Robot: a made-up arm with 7 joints. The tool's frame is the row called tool. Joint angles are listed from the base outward.
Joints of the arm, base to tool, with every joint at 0 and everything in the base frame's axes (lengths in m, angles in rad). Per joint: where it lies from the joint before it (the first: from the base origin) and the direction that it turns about. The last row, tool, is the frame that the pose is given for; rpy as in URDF.
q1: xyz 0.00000 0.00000 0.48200 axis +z
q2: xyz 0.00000 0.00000 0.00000 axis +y
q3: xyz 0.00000 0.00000 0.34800 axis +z
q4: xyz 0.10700 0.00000 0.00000 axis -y
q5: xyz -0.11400 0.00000 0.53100 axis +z
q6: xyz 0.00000 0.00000 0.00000 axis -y
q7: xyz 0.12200 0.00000 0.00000 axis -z
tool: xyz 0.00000 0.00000 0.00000 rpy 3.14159 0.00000 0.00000
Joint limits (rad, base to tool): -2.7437..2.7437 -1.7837..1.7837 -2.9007..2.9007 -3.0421..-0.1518 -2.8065..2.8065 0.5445..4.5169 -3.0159..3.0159
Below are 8 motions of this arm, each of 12 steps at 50 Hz.
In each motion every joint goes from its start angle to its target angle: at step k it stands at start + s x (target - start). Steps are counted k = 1, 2, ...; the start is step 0. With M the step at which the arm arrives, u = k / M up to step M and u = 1 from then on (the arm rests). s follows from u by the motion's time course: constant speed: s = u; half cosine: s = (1 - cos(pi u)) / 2; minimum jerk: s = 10 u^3 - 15 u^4 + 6 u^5.
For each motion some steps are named. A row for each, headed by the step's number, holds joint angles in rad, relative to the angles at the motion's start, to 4 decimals.
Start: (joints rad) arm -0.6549 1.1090 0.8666 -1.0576 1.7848 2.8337 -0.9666
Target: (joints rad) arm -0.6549 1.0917 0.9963 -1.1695 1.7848 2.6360 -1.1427
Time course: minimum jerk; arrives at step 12
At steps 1, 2, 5, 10, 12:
1: 0.0000 -0.0001 0.0007 -0.0006 0.0000 -0.0010 -0.0009
2: 0.0000 -0.0006 0.0046 -0.0040 0.0000 -0.0070 -0.0063
5: 0.0000 -0.0060 0.0450 -0.0388 0.0000 -0.0685 -0.0610
10: 0.0000 -0.0167 0.1251 -0.1079 0.0000 -0.1907 -0.1698
12: 0.0000 -0.0173 0.1297 -0.1119 0.0000 -0.1977 -0.1761

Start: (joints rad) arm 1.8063 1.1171 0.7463 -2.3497 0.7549 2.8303 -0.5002
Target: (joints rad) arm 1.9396 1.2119 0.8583 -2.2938 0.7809 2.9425 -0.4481
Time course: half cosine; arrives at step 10
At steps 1, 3, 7, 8, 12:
1: 0.0033 0.0023 0.0027 0.0014 0.0006 0.0027 0.0013
3: 0.0275 0.0195 0.0231 0.0115 0.0054 0.0231 0.0107
7: 0.1058 0.0753 0.0889 0.0444 0.0206 0.0891 0.0414
8: 0.1206 0.0857 0.1013 0.0506 0.0235 0.1015 0.0471
12: 0.1333 0.0948 0.1120 0.0559 0.0260 0.1122 0.0521

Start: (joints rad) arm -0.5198 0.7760 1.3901 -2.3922 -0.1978 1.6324 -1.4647
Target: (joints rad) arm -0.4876 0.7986 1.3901 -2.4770 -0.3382 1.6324 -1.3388
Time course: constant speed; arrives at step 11
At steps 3, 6, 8, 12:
3: 0.0088 0.0062 0.0000 -0.0231 -0.0383 0.0000 0.0343
6: 0.0176 0.0123 0.0000 -0.0463 -0.0766 0.0000 0.0687
8: 0.0234 0.0164 0.0000 -0.0617 -0.1021 0.0000 0.0916
12: 0.0322 0.0226 0.0000 -0.0848 -0.1404 0.0000 0.1259

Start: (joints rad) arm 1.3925 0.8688 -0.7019 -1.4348 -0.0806 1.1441 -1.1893
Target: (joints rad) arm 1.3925 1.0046 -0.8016 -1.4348 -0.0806 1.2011 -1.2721
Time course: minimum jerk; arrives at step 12
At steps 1, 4, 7, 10, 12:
1: 0.0000 0.0007 -0.0005 0.0000 0.0000 0.0003 -0.0004
4: 0.0000 0.0285 -0.0209 0.0000 0.0000 0.0120 -0.0174
7: 0.0000 0.0887 -0.0651 0.0000 0.0000 0.0372 -0.0541
10: 0.0000 0.1310 -0.0962 0.0000 0.0000 0.0550 -0.0799
12: 0.0000 0.1358 -0.0997 0.0000 0.0000 0.0570 -0.0828

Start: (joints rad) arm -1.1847 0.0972 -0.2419 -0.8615 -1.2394 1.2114 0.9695
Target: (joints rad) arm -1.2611 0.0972 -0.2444 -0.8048 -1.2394 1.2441 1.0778
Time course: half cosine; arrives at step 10
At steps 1, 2, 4, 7, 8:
1: -0.0019 0.0000 -0.0001 0.0014 0.0000 0.0008 0.0027
2: -0.0073 0.0000 -0.0002 0.0054 0.0000 0.0031 0.0103
4: -0.0264 0.0000 -0.0009 0.0196 0.0000 0.0113 0.0374
7: -0.0607 0.0000 -0.0020 0.0450 0.0000 0.0260 0.0860
8: -0.0691 0.0000 -0.0023 0.0513 0.0000 0.0296 0.0980

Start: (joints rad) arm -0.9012 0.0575 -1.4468 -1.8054 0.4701 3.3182 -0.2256
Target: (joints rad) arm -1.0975 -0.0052 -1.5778 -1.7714 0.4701 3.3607 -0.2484
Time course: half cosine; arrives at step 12
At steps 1, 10, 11, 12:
1: -0.0033 -0.0011 -0.0022 0.0006 0.0000 0.0007 -0.0004
10: -0.1832 -0.0585 -0.1222 0.0317 0.0000 0.0397 -0.0213
11: -0.1930 -0.0616 -0.1288 0.0334 0.0000 0.0418 -0.0224
12: -0.1963 -0.0627 -0.1310 0.0340 0.0000 0.0425 -0.0228

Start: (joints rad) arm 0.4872 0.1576 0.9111 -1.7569 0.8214 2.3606 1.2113
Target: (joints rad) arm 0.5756 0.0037 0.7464 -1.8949 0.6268 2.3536 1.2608
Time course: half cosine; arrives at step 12
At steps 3, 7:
3: 0.0129 -0.0225 -0.0241 -0.0202 -0.0285 -0.0010 0.0072
7: 0.0556 -0.0969 -0.1037 -0.0869 -0.1225 -0.0044 0.0312

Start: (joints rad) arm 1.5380 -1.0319 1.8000 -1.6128 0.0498 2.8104 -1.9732
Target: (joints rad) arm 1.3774 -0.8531 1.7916 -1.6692 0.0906 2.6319 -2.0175
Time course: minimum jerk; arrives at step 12
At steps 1, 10, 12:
1: -0.0008 0.0009 0.0000 -0.0003 0.0002 -0.0009 -0.0002
10: -0.1549 0.1725 -0.0081 -0.0544 0.0394 -0.1722 -0.0427
12: -0.1606 0.1788 -0.0084 -0.0564 0.0408 -0.1785 -0.0443

